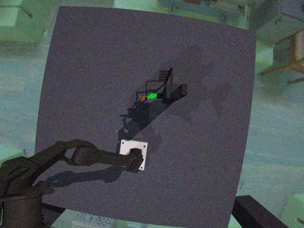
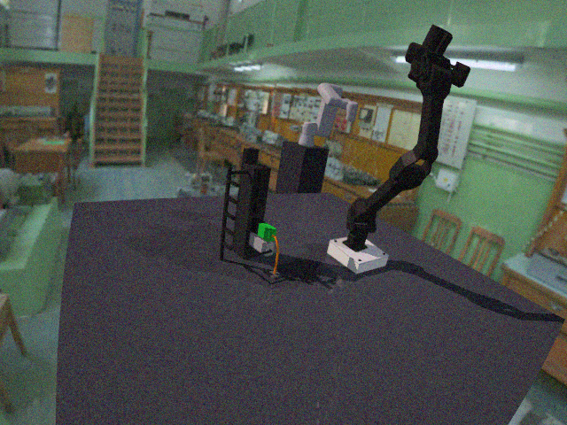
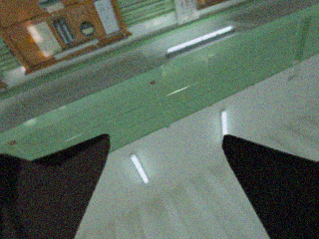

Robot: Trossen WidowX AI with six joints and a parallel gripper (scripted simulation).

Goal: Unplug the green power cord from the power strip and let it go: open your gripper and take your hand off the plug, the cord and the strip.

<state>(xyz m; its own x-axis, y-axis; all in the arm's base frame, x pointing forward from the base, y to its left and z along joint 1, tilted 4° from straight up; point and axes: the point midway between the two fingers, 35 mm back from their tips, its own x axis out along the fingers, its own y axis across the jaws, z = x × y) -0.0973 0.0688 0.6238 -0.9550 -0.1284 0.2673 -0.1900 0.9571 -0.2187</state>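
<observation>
The green plug lies 56 cm below my gripper tip, 43 cm ahead of it and 21 cm to the right of it.
</observation>
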